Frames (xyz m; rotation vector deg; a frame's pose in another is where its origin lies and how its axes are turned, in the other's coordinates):
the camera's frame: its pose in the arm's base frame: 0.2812 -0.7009 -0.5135 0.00 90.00 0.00
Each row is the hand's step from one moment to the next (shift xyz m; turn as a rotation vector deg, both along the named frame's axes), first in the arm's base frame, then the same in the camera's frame.
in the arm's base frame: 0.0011 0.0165 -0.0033 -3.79 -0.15 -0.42
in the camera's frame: 0.0033 0.0165 0.0011 0.42 -0.15 -3.79
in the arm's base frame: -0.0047 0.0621 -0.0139 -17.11 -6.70 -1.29
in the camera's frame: 0.0139 0.0621 -0.0047 1.29 -6.70 -17.11
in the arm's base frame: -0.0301 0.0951 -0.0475 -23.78 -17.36 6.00
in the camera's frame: 0.0475 0.0951 -0.0301 -6.00 -17.36 -23.78
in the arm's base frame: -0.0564 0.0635 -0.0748 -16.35 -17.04 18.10
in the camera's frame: 0.0748 0.0635 -0.0564 -18.10 -17.04 -16.35
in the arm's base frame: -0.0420 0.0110 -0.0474 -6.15 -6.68 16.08
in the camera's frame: 0.0474 0.0110 -0.0420 -16.08 -6.68 -6.15
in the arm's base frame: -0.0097 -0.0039 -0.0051 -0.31 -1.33 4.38
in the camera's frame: 0.0051 -0.0039 -0.0097 -4.38 -1.33 -0.31
